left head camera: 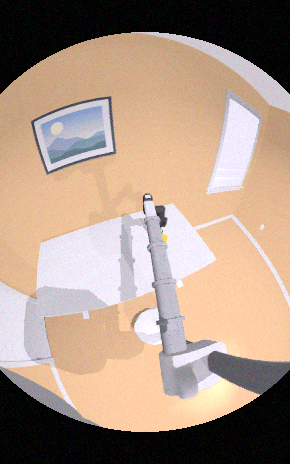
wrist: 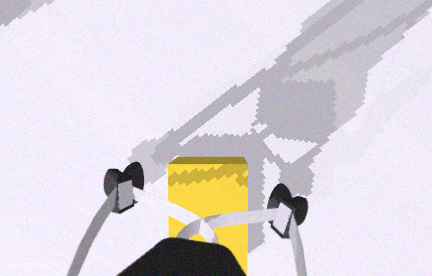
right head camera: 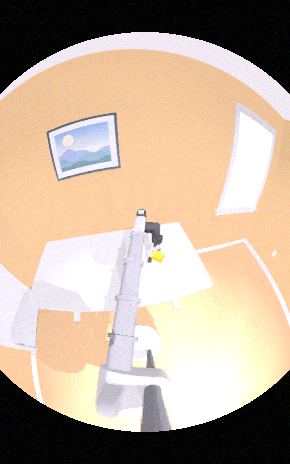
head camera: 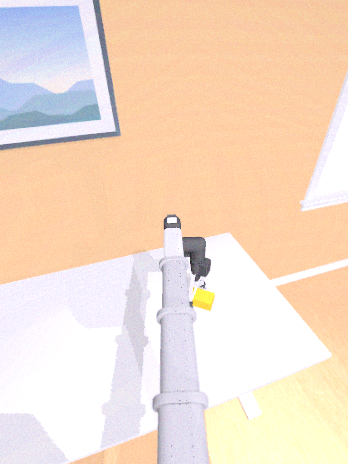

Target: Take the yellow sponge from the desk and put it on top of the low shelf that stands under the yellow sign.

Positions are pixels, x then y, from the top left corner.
Scene:
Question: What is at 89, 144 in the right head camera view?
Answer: A framed landscape picture.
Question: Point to a white desk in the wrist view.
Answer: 326, 104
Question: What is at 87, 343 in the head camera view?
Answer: A white desk.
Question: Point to a white desk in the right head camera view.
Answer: At 83, 273

